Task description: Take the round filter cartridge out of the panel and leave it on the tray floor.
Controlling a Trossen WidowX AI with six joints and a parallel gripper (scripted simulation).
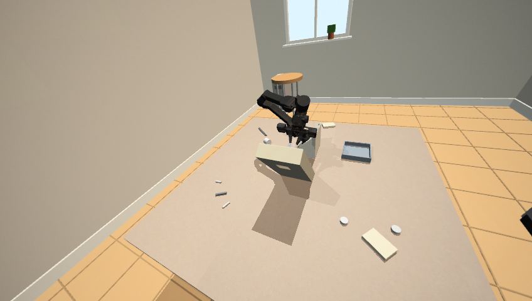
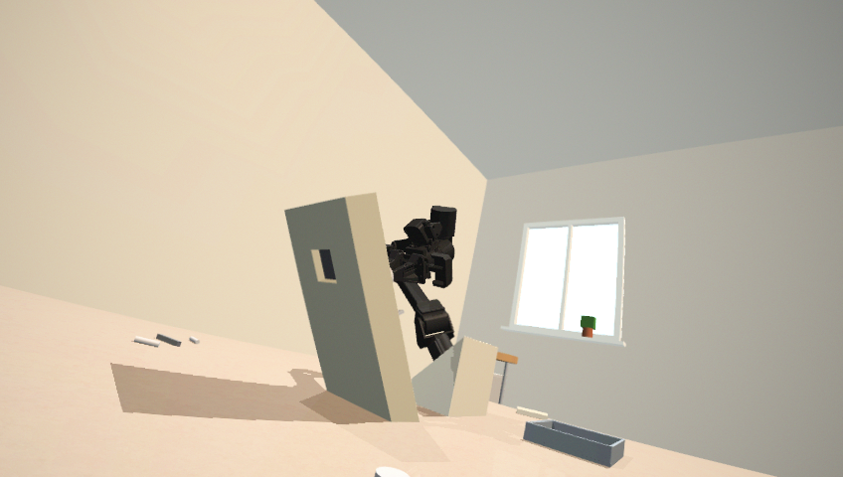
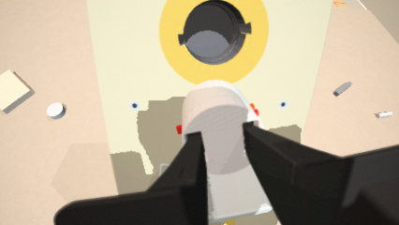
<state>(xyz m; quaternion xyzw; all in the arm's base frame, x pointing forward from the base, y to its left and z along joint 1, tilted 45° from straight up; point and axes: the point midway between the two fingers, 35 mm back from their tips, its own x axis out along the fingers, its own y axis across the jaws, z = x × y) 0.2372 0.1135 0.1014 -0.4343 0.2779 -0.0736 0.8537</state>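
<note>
My gripper tip is 1 cm short of the filter cartridge and 1 cm above it. The rest, counted from my gripper tip: cream service panel (4 cm ahead, 7 cm below); grey-blue tray (35 cm behind, 27 cm to the left, 22 cm below).
</note>
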